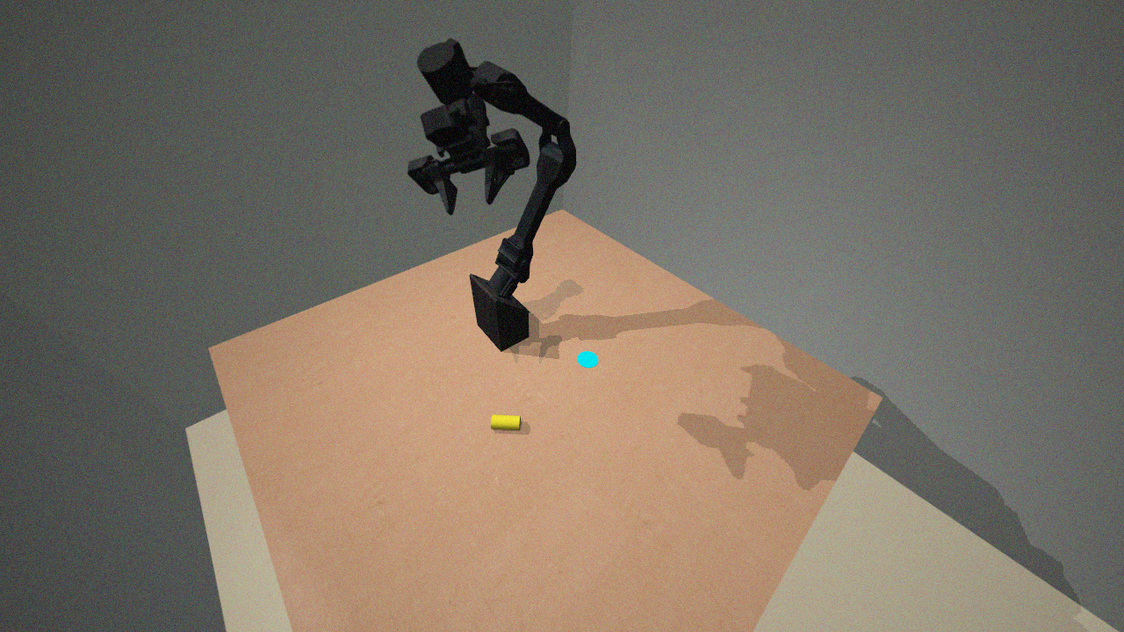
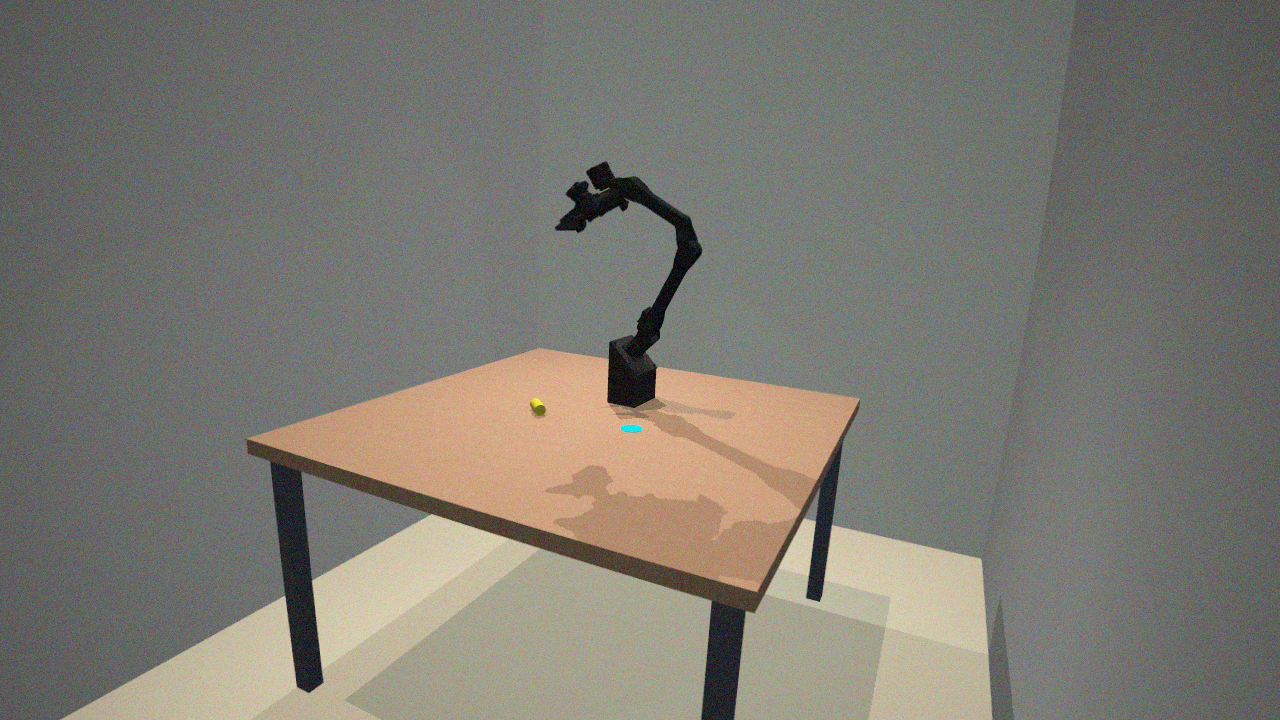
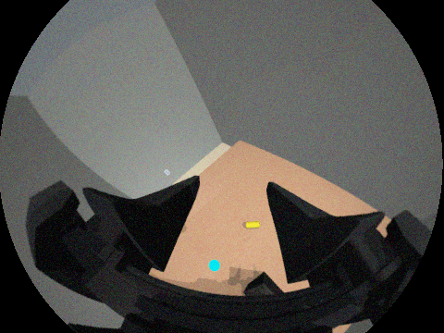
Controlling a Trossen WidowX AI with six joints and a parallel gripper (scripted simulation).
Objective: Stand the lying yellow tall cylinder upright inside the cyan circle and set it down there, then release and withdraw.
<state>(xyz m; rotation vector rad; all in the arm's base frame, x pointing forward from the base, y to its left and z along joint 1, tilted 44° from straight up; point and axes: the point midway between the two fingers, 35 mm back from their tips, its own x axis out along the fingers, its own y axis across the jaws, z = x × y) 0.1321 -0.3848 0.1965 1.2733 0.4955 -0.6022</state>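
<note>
The yellow tall cylinder is 520 mm below my gripper tip, 70 mm ahead of it and 20 mm to the right of it. Also, from my gripper tip: cyan circle (540 mm below, 280 mm to the left, 60 mm ahead).
</note>
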